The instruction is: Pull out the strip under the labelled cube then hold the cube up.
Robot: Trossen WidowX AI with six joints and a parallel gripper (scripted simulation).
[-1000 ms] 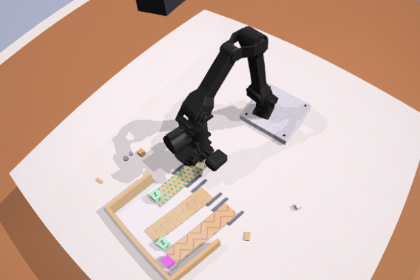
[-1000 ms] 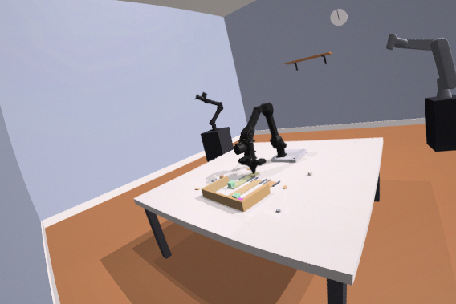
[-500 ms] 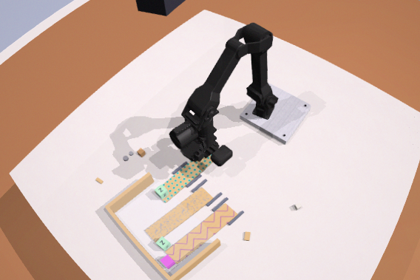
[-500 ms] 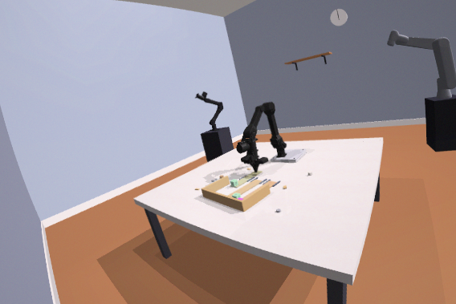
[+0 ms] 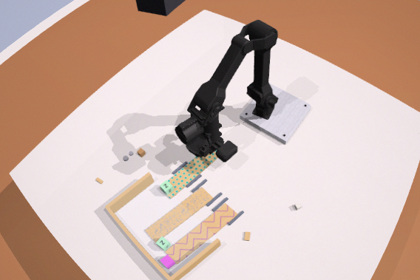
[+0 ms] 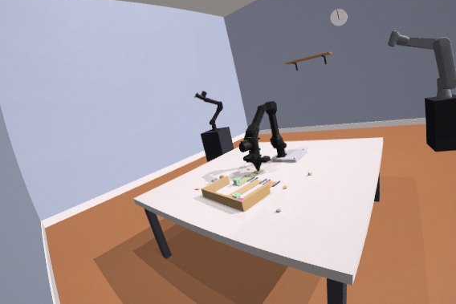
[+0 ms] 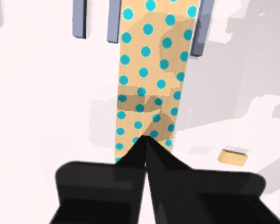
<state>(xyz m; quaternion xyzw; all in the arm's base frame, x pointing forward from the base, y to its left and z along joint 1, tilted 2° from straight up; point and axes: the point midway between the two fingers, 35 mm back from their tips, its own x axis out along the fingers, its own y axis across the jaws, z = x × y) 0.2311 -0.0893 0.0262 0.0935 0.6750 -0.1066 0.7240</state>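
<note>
Now: the dotted strip 90 mm ahead of my gripper tip and 20 mm to the right of it. Also, from my gripper tip: white cube: 340 mm to the left, 60 mm ahead.
</note>
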